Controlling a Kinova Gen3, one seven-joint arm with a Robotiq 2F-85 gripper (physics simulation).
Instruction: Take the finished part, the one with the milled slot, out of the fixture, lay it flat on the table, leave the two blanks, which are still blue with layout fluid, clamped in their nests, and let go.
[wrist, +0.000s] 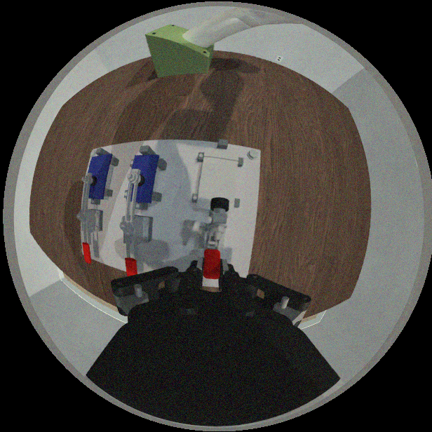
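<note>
The finished part (220, 179), a pale plate, sits in the right nest of the light fixture plate (172, 175); its slot cannot be made out. The right toggle clamp (216, 231) stands with its arm swung up, its black tip (219, 203) in front of the part's near edge. My gripper (211, 265) is shut on that clamp's red handle (212, 260). Two blue blanks (101, 175) (147, 177) lie in the left and middle nests, each under a lowered clamp arm with a black pad on it. The gripper body hides the area below the handle.
The red handles (86, 253) (131, 266) of the other two clamps point toward the gripper side. A green block (180, 57) with a pale arm-like shape stands at the far edge. Brown wooden table (310, 175) extends right of the fixture and beyond it.
</note>
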